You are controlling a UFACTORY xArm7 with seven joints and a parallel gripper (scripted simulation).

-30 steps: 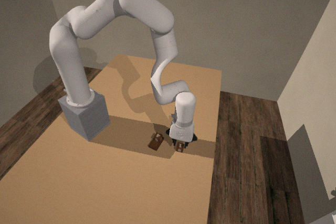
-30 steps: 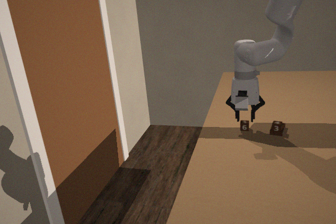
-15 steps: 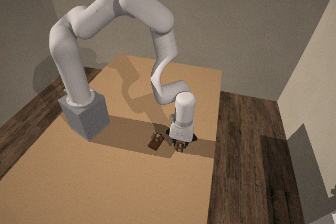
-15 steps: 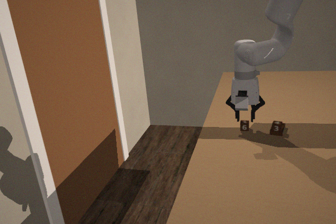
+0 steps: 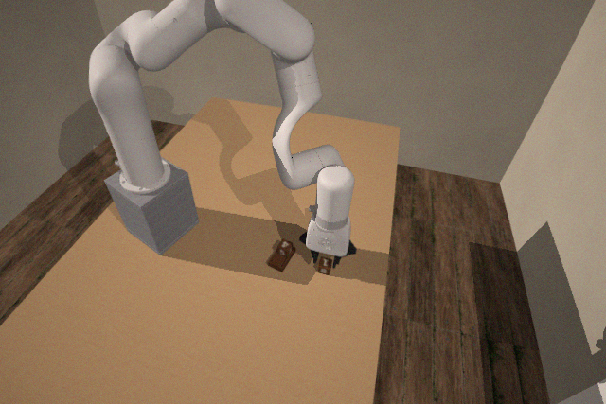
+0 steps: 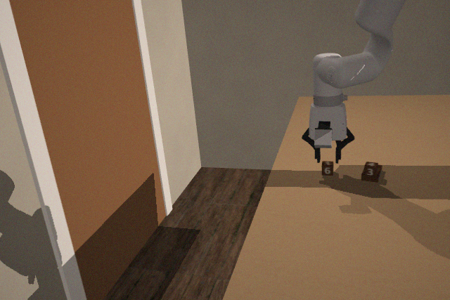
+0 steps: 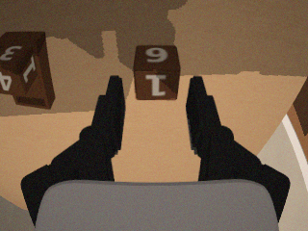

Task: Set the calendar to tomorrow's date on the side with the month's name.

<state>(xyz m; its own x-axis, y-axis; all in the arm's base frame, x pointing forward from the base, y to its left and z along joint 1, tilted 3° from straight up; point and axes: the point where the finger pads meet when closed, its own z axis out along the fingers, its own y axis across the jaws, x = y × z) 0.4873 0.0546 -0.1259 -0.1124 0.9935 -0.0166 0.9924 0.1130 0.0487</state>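
Now: the digit cube 4 cm below my hand. The rest, counted from my hand: brown calendar tray 12 cm behind, 5 cm below, 1 cm to the right.
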